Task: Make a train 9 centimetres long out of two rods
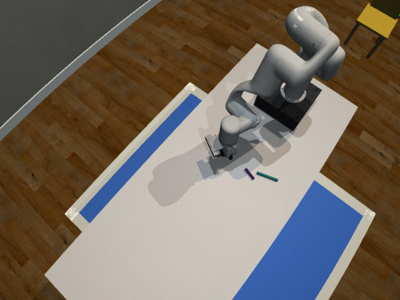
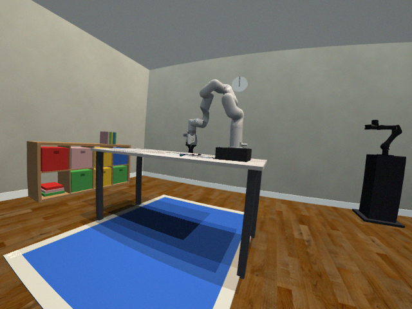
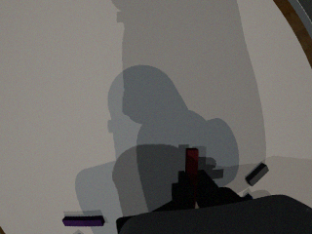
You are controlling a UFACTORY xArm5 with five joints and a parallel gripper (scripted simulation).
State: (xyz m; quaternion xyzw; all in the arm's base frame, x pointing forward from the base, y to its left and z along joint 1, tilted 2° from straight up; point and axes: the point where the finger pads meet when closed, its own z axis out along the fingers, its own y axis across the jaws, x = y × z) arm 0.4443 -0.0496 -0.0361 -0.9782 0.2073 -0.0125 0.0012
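Right now the magenta rod is 40 mm below my hand, 40 mm behind it and 20 mm to the left of it. Round my hand: blue rod 70 mm behind, 60 mm to the right, 40 mm below; then grey rod 80 mm to the right, 40 mm below, 40 mm behind; then red rod 20 mm below.
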